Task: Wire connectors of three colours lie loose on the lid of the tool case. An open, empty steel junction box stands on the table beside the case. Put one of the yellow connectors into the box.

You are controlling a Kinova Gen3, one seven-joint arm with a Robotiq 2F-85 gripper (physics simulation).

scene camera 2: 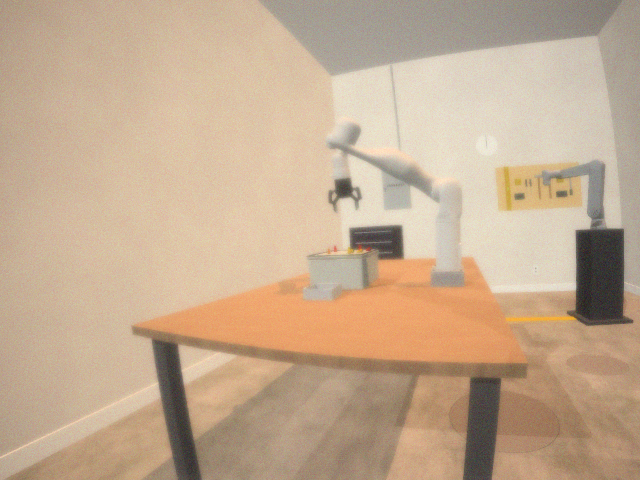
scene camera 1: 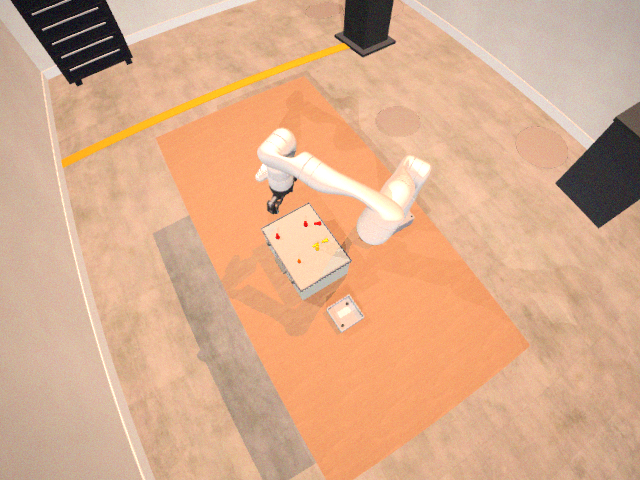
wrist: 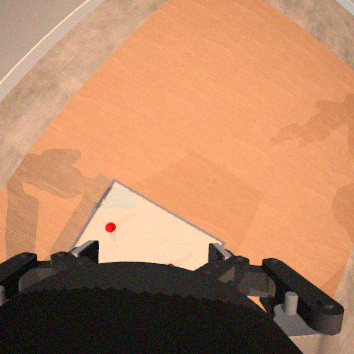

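Pixels of known places: gripper, fingertip midpoint: [scene camera 2: 346, 211] [scene camera 1: 283, 201] [wrist: 153, 254]; arm's base, link origin: [scene camera 2: 448, 268].
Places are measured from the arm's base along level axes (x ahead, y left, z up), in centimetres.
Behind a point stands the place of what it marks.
Small yellow connectors [scene camera 1: 316, 246] @[x 38.6, y -3.6, z 9.4 cm] [scene camera 2: 350, 250] @[x 38.1, y -4.5, z 8.0 cm] lie close together on the tool case's lid [scene camera 1: 292, 249] @[x 45.8, y -8.8, z 6.9 cm] [wrist: 150, 232] @[x 41.3, y -18.1, z 6.9 cm]; their exact number is hard to tell. An orange connector [scene camera 1: 298, 261] @[x 47.1, y -3.0, z 8.3 cm] and three red connectors [scene camera 1: 277, 236] @[x 47.6, y -15.9, z 8.6 cm] [scene camera 1: 305, 224] @[x 36.2, y -13.9, z 8.3 cm] [scene camera 1: 317, 223] @[x 32.1, y -11.7, z 7.9 cm] lie apart on the lid. The junction box [scene camera 1: 352, 316] @[x 41.0, y 22.4, z -5.8 cm] [scene camera 2: 318, 293] @[x 42.8, y 25.3, z -3.7 cm] stands open on the table beside the case, with a pale rectangle and two dark spots on its floor. My gripper [scene camera 1: 272, 208] @[x 41.7, y -18.0, z 24.5 cm] [scene camera 2: 345, 208] @[x 41.7, y -18.0, z 24.5 cm] [wrist: 153, 254] @[x 41.7, y -18.0, z 24.5 cm] is wide open and empty, high above the lid's level, near the red-connector end. No yellow connector shows in the wrist view.
The tool case [scene camera 2: 336, 271] @[x 41.3, y 6.9, z 1.1 cm] stands on the orange-brown table [scene camera 1: 413, 335] @[x 27.3, y 42.2, z -5.9 cm] [scene camera 2: 403, 320] @[x 14.5, y 48.5, z -5.9 cm]. My arm's base [scene camera 2: 447, 277] @[x 0.9, y 6.0, z -2.5 cm] stands on the table to one side of the case. A second arm [scene camera 2: 596, 196] on a black pedestal [scene camera 2: 599, 276] stands off the table.
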